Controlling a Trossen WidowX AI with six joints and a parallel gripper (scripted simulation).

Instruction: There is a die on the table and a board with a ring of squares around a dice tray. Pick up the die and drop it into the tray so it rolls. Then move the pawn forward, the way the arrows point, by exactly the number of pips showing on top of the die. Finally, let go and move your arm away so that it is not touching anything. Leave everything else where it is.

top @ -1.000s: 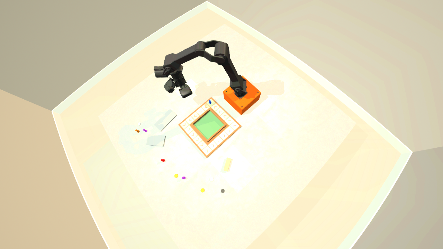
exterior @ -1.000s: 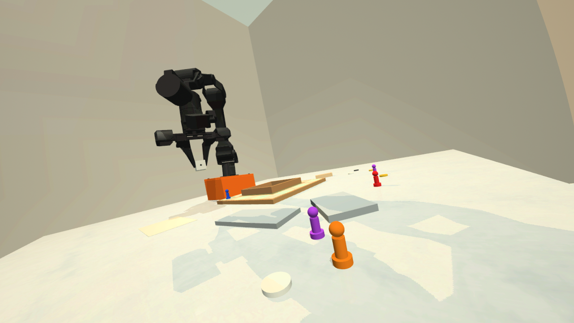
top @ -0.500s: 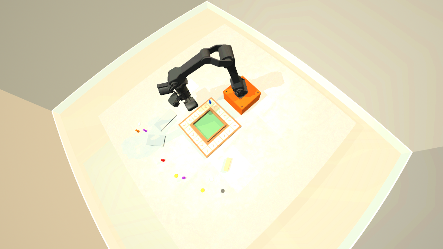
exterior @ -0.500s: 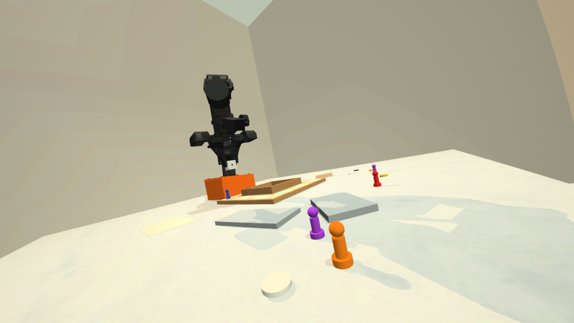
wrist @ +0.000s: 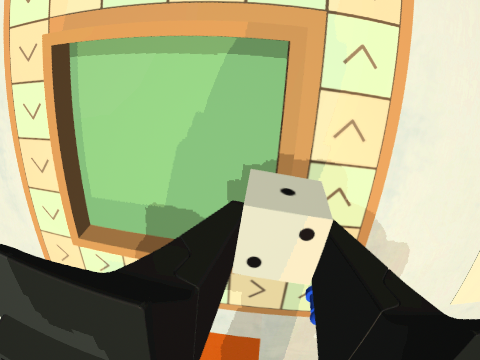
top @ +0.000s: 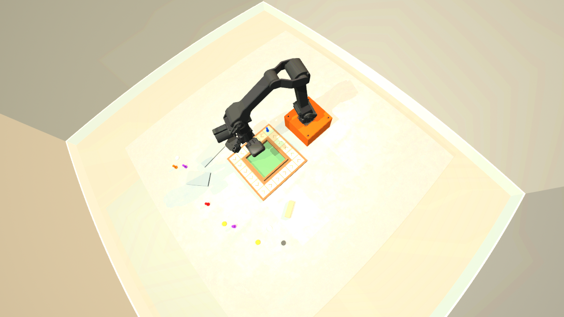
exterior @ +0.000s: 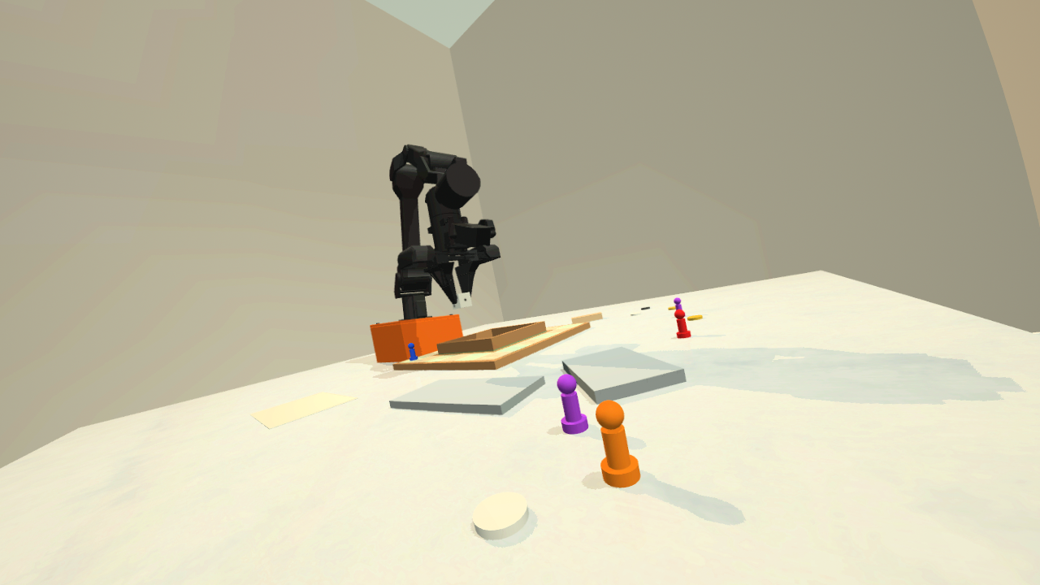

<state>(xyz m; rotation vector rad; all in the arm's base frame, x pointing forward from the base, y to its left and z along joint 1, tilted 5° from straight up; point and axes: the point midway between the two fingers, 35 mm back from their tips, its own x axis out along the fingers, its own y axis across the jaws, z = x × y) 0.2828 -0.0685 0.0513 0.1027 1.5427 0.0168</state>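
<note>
My gripper tip is 120 mm past the blue pawn, 50 mm to the left of it and 70 mm above it. From my gripper tip the other things lie so: white die: right at my gripper tip; then pale card: 70 mm behind, 260 mm to the right, 100 mm below; then green tray: 10 mm behind, 70 mm to the left, 90 mm below.
</note>
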